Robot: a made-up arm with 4 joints.
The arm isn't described. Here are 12 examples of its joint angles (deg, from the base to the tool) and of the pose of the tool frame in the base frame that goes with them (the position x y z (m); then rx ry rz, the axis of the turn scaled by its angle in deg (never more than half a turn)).
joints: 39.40 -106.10 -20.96 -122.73
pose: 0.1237 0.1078 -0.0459 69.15 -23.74 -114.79
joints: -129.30 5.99 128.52 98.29
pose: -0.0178 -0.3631 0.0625 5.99 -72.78 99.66
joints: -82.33 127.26 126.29 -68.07
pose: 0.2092 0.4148 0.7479 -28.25 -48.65 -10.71
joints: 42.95 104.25 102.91 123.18
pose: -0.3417 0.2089 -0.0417 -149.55 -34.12 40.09
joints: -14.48 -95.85 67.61 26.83
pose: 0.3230 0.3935 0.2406 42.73 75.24 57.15
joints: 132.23 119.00 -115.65 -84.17
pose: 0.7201 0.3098 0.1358 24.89 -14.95 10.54
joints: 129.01 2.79 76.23 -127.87
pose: -0.2794 -0.1477 -0.0645 77.06 84.43 -79.11
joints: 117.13 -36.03 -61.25 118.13
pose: 0.1108 -0.0581 0.4441 -72.23 138.84 66.96
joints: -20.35 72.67 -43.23 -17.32
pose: -0.0715 -0.1199 -0.1854 -41.43 50.04 -47.20
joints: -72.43 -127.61 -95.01 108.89
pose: -0.1631 0.3906 -0.2053 40.78 -15.33 -13.83
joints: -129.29 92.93 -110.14 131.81
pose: 0.0186 0.1450 0.6102 -133.02 -51.56 77.54
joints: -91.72 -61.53 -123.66 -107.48
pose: -0.5038 -0.1306 -0.4267 36.22 -43.22 -144.50
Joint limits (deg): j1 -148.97..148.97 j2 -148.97..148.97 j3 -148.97..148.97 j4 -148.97..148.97
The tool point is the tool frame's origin. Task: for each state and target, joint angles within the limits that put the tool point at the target. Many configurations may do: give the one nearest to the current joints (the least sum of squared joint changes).
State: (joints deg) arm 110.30 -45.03 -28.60 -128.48
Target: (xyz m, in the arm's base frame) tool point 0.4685 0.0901 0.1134
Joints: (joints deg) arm 72.17 -48.08 -55.54 -112.21
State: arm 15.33 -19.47 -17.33 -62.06
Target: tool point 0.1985 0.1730 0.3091
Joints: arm 16.89 -1.47 21.96 -41.81
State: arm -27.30 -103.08 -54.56 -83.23
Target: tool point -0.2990 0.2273 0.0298
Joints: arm -58.64 -108.16 -31.22 -73.38
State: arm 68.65 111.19 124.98 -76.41
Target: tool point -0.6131 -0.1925 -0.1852
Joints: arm 41.50 75.45 147.06 -71.90
